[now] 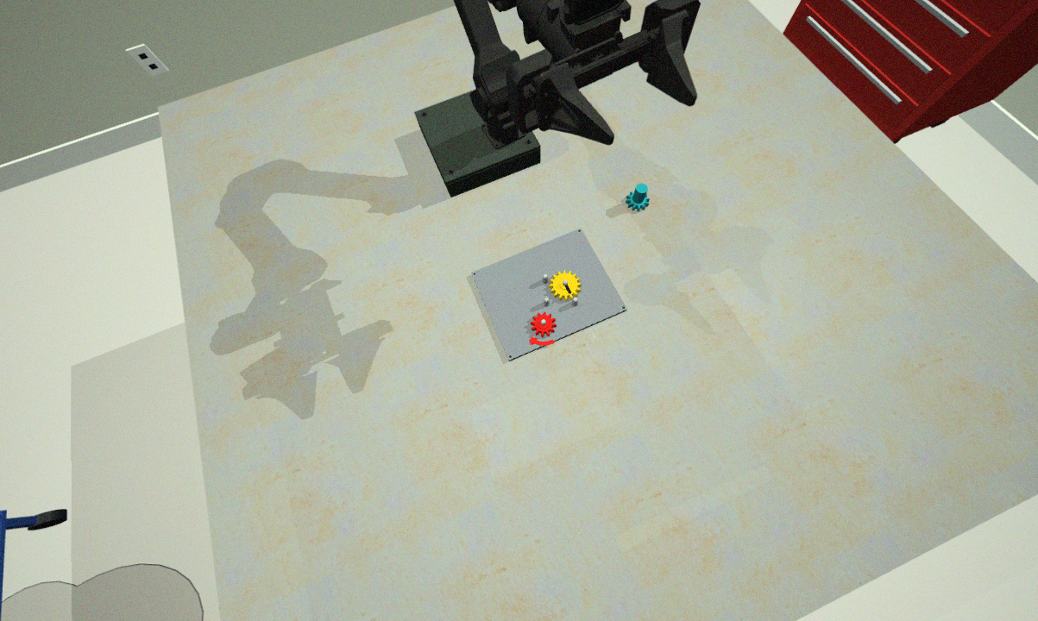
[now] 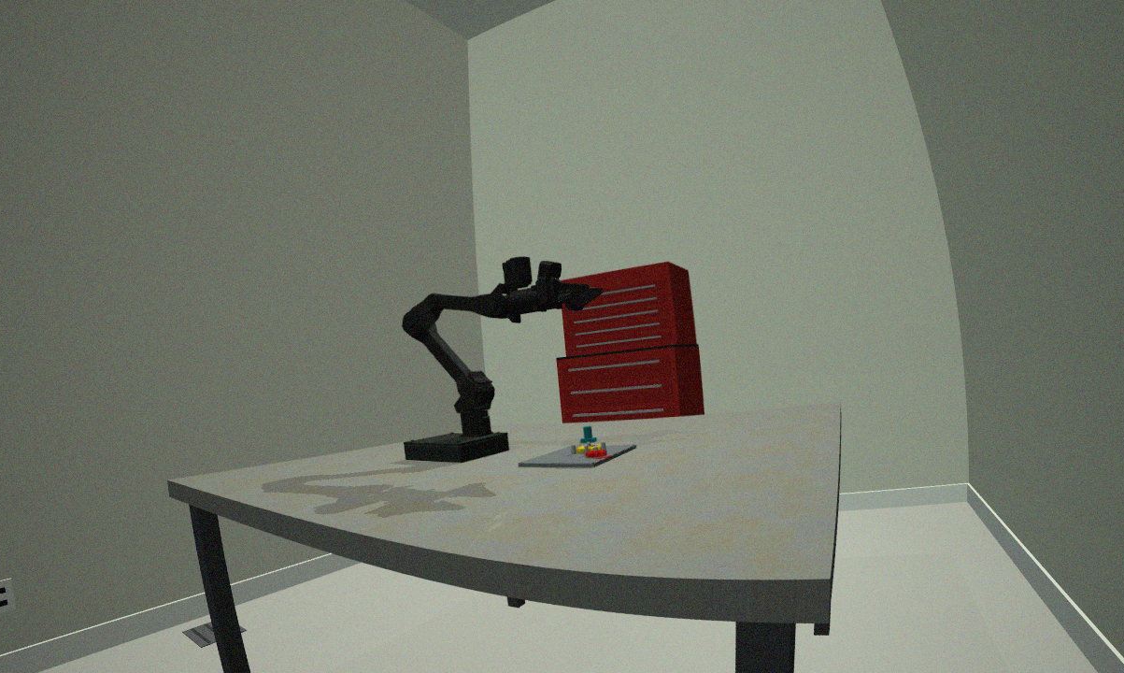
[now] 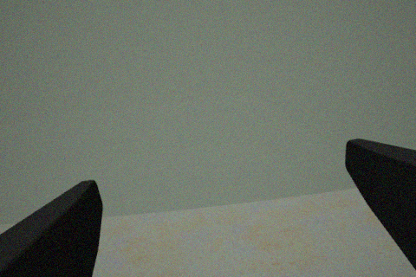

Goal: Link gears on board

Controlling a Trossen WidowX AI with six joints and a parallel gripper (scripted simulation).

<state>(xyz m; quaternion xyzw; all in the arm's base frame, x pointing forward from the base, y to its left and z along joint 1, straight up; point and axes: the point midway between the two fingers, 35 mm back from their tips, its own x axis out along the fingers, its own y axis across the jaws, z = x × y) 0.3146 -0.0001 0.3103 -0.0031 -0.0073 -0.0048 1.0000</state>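
The teal gear lies 340 mm below my gripper tip, 150 mm to the left of it and 110 mm behind it. The rest, counted from my gripper tip: red arrow (350 mm below, 130 mm to the right, 30 mm ahead); red gear (340 mm below, 120 mm to the right, 10 mm ahead); yellow gear (340 mm below, 50 mm to the right, 30 mm behind).
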